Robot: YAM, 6 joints.
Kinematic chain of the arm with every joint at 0, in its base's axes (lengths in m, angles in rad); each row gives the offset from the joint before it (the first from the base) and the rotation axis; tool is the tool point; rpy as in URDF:
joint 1: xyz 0 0 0.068 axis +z
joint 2: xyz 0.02 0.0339 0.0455 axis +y
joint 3: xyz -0.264 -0.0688 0 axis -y
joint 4: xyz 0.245 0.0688 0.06 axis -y
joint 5: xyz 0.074 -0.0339 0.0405 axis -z
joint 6: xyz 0.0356 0 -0.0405 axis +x
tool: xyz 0 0 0 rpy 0 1.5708 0
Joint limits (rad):
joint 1: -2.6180..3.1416
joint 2: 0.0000..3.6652
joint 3: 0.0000..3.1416
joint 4: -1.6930..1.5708
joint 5: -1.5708..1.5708
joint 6: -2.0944..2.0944
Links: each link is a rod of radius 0.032 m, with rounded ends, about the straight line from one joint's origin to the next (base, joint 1, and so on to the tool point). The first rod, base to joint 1, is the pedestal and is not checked.
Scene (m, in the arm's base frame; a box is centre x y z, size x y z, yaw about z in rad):
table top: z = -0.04
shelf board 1: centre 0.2 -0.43 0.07 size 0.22 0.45 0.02 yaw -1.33
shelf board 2: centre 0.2 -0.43 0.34 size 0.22 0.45 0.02 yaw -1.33
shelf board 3: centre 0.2 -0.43 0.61 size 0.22 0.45 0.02 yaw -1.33
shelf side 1: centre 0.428 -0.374 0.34 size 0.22 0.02 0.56 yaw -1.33
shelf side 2: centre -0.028 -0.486 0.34 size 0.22 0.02 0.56 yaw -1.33
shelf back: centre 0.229 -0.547 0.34 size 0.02 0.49 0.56 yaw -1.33
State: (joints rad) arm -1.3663 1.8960 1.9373 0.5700 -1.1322 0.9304
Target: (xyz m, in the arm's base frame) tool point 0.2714 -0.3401 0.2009
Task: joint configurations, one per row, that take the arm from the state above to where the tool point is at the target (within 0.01 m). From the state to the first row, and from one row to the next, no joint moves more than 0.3 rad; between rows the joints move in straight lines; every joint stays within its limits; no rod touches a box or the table.
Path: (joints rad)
1: -1.0821 1.7710 1.8632 0.6125 -1.1503 1.0308
2: -0.7980 1.6460 1.7891 0.6551 -1.1684 1.1312
3: -0.5138 1.5210 1.7149 0.6976 -1.1865 1.2316
4: -0.2296 1.3960 1.6408 0.7402 -1.2046 1.3319
5: 0.0545 1.2710 1.5667 0.7827 -1.2227 1.4323
6: 0.3387 1.1461 1.4926 0.8253 -1.2409 1.5327
7: 0.0568 1.2455 1.3021 0.6958 -1.2665 1.3821
8: -0.2251 1.3449 1.1116 0.5664 -1.2921 1.2316
9: -0.5071 1.4443 0.9210 0.4369 -1.3177 1.0810
10: -0.7890 1.5437 0.7305 0.3074 -1.3433 0.9304
11: -0.8816 1.7770 0.9943 0.3649 -1.2811 0.9304
12: -0.9742 2.0102 1.2581 0.4223 -1.2189 0.9304

